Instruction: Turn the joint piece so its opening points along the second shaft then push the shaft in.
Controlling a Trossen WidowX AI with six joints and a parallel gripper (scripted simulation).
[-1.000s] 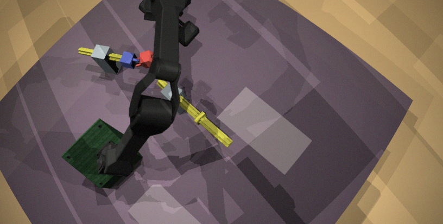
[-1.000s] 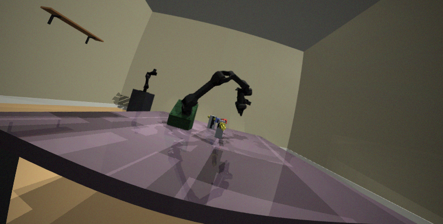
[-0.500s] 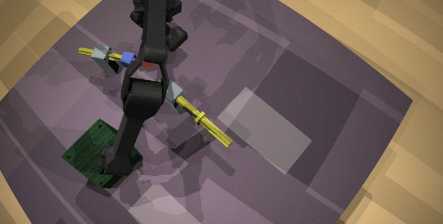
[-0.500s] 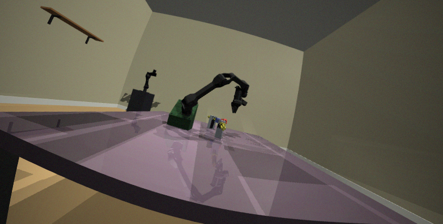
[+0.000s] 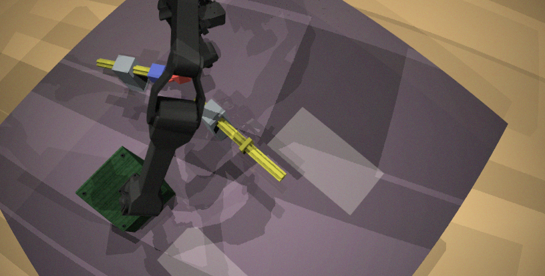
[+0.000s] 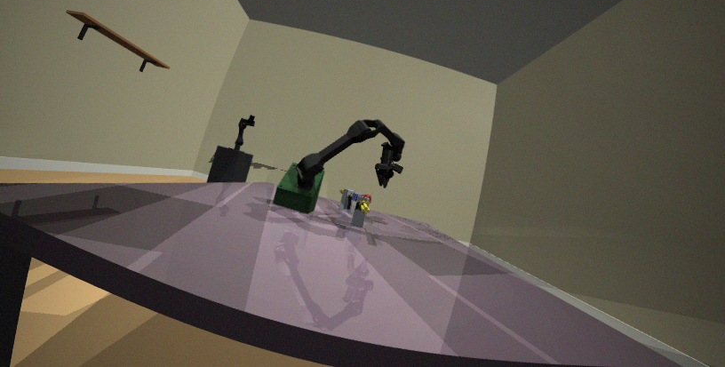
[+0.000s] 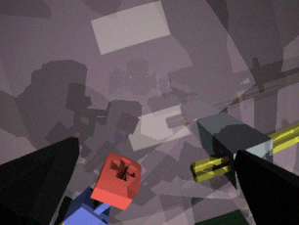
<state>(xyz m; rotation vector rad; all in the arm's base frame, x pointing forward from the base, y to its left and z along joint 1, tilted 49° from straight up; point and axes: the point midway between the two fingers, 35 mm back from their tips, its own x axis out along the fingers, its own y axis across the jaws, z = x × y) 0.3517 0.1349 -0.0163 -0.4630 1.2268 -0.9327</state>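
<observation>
My gripper tip is 70 mm past the red joint piece, 60 mm to the right of it and 80 mm above it.
</observation>
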